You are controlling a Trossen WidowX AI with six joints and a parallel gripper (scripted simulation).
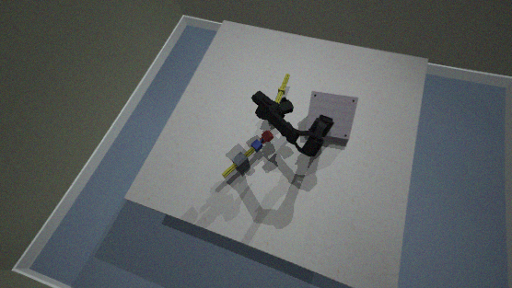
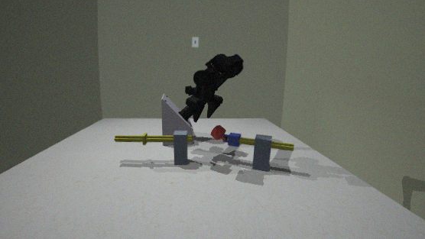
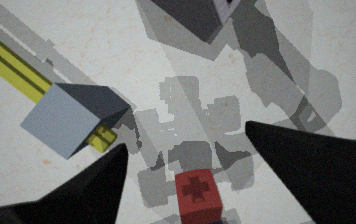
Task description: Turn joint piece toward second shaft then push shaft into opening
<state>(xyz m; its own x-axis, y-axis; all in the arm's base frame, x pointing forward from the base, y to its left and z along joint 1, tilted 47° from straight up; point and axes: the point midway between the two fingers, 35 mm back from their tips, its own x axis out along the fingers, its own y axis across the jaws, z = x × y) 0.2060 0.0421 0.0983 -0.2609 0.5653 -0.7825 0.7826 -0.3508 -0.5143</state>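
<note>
The red joint piece lies 70 mm to the left of my gripper tip, 50 mm ahead of it and 40 mm below it.
</note>
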